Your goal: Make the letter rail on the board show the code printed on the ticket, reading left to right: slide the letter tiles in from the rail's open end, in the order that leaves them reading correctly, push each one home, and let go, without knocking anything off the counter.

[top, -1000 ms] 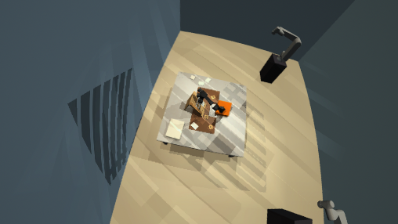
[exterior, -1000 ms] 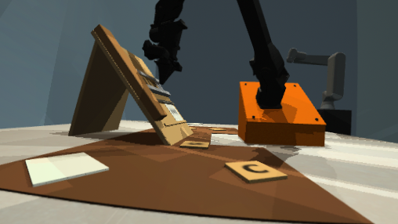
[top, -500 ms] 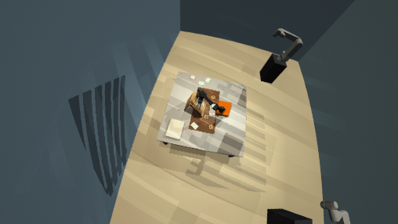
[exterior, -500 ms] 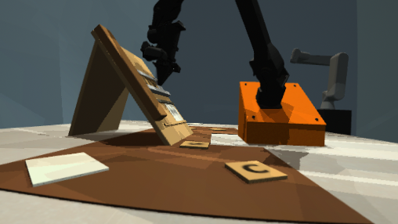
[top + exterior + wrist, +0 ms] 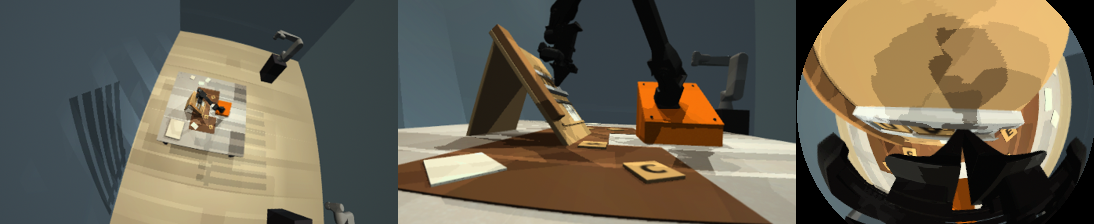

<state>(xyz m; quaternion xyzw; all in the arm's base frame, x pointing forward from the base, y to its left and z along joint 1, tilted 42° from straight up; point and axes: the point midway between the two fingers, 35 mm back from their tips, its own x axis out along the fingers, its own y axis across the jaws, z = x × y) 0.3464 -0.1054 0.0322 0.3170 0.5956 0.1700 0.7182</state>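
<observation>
Right now the e tile is 18 cm to the right of my gripper tip, 16 cm below it and 9 cm behind it. Also, from my gripper tip: u tile 10 cm to the left, 1 cm ahead; then tan tile marked v 4 cm to the left, 1 cm ahead; then brown mat 16 cm below, 15 cm behind, 5 cm to the left.
</observation>
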